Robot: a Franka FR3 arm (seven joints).
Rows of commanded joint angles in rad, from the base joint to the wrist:
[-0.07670, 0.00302, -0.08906, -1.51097, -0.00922, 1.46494, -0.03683]
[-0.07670, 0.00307, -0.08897, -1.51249, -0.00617, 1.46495, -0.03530]
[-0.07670, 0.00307, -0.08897, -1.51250, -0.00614, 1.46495, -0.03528]
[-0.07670, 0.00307, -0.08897, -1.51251, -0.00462, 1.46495, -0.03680]
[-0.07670, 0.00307, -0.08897, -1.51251, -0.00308, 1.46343, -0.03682]
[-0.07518, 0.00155, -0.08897, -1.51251, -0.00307, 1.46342, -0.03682]
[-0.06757, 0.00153, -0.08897, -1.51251, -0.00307, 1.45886, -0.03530]
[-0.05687, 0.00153, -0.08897, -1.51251, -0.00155, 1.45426, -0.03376]
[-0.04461, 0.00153, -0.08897, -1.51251, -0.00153, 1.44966, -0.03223]
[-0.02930, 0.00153, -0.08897, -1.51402, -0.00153, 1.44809, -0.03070]
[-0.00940, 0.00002, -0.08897, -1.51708, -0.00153, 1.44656, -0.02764]
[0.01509, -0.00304, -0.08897, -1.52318, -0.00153, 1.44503, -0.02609]
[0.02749, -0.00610, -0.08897, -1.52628, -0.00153, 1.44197, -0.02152]
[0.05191, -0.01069, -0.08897, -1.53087, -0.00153, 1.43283, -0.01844]
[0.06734, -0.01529, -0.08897, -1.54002, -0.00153, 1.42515, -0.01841]
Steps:
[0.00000, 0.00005, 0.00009, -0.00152, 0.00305, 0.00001, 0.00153]
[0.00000, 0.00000, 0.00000, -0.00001, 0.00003, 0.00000, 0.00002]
[0.00000, 0.00000, 0.00000, -0.00001, 0.00152, 0.00000, -0.00152]
[0.00000, 0.00000, 0.00000, 0.00000, 0.00154, -0.00152, -0.00002]
[0.00152, -0.00152, 0.00000, 0.00000, 0.00001, -0.00001, 0.00000]
[0.00761, -0.00002, 0.00000, 0.00000, 0.00000, -0.00456, 0.00152]
[0.01070, 0.00000, 0.00000, 0.00000, 0.00152, -0.00460, 0.00154]
[0.01226, 0.00000, 0.00000, 0.00000, 0.00002, -0.00460, 0.00153]
[0.01531, 0.00000, 0.00000, -0.00151, 0.00000, -0.00157, 0.00153]
[0.01990, -0.00151, 0.00000, -0.00306, 0.00000, -0.00153, 0.00306]
[0.02449, -0.00306, 0.00000, -0.00610, 0.00000, -0.00153, 0.00155]
[0.01240, -0.00306, 0.00000, -0.00310, 0.00000, -0.00306, 0.00457]
[0.02442, -0.00459, 0.00000, -0.00459, 0.00000, -0.00914, 0.00308]
[0.01543, -0.00460, 0.00000, -0.00915, 0.00000, -0.00768, 0.00003]

